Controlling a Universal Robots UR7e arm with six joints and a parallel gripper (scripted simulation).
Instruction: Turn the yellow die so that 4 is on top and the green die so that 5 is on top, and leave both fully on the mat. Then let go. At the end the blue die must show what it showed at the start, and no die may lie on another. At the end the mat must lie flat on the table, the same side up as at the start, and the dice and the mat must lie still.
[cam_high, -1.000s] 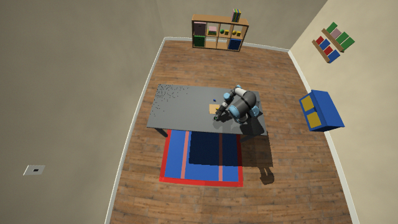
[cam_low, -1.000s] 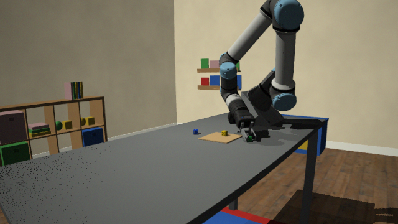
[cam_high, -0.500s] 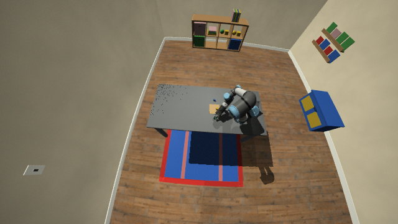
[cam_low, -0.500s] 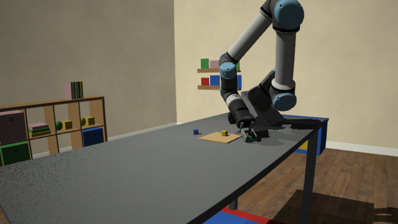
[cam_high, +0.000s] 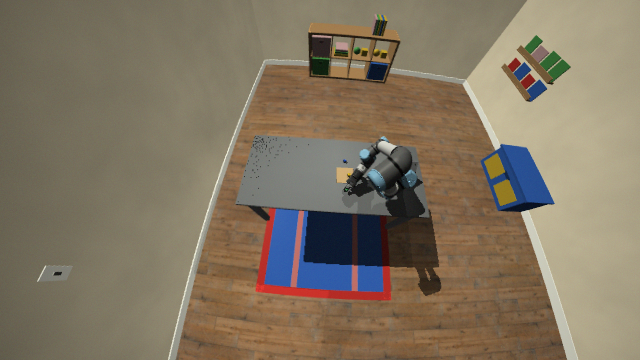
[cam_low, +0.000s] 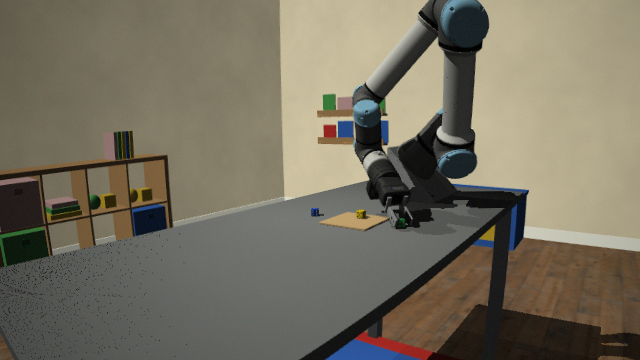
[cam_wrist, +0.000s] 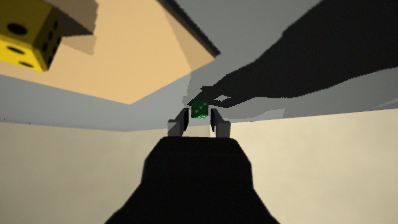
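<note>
The green die is 1 cm below my hand. Also, from my hand: yellow die (3 cm behind, 13 cm to the right, 1 cm below); then tan mat (13 cm to the right, 2 cm below); then blue die (1 cm behind, 27 cm to the right, 1 cm below).
</note>
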